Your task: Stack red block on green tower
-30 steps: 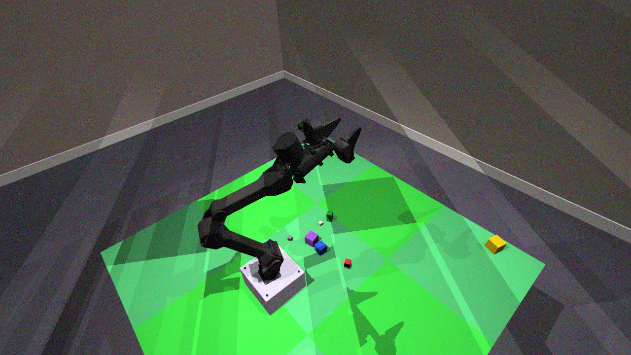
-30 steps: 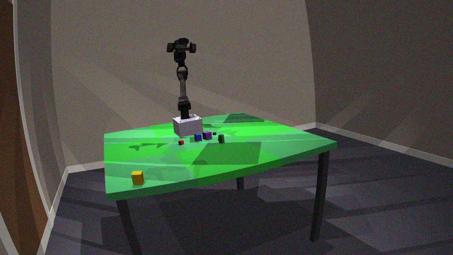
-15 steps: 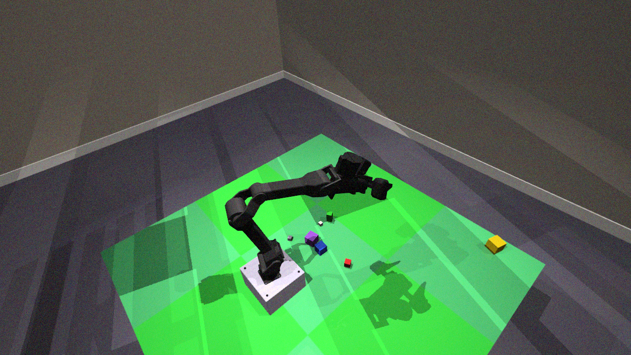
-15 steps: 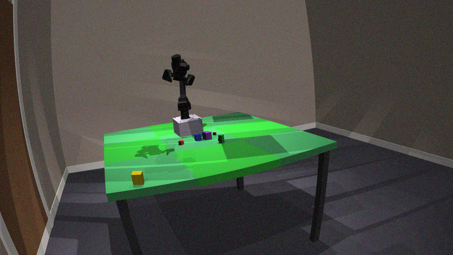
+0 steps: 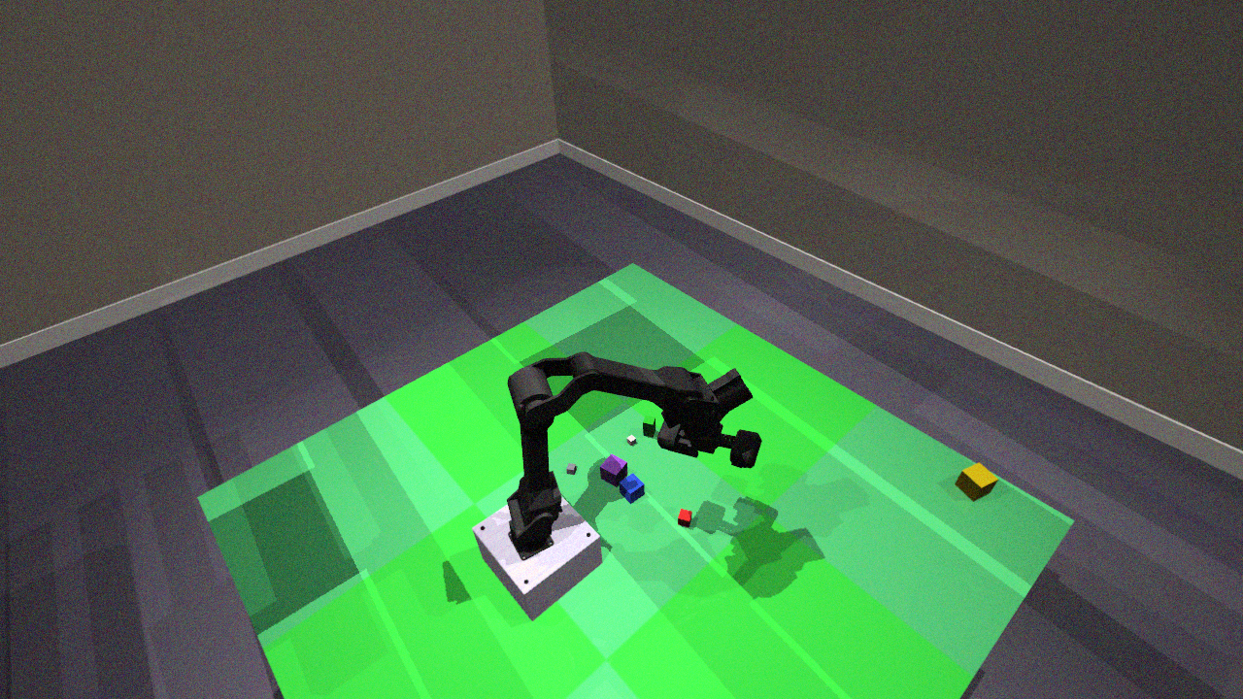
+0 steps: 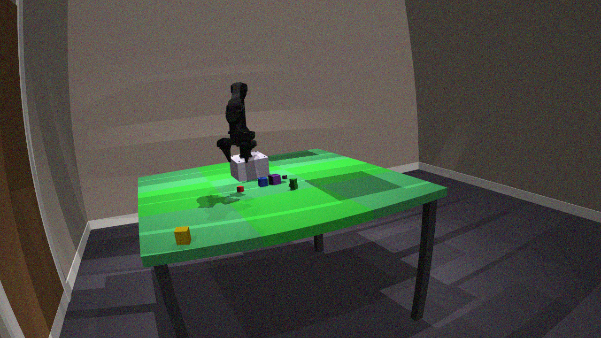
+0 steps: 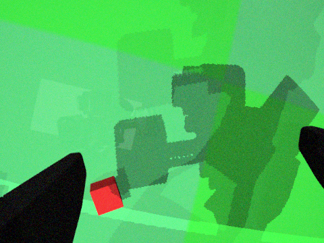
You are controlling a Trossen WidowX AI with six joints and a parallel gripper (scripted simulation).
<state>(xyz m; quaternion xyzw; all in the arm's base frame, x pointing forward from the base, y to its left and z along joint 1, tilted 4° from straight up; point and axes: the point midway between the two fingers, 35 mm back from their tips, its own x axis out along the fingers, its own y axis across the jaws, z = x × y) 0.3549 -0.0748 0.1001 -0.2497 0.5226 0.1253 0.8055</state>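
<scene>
Now: gripper tip 70 mm past the red block and 140 mm above it. Round my gripper tip: purple cube: 130 mm behind, 180 mm to the left, 130 mm below; then blue cube: 130 mm behind, 120 mm to the left, 130 mm below; then white cube: 50 mm behind, 240 mm to the left, 140 mm below.
</scene>
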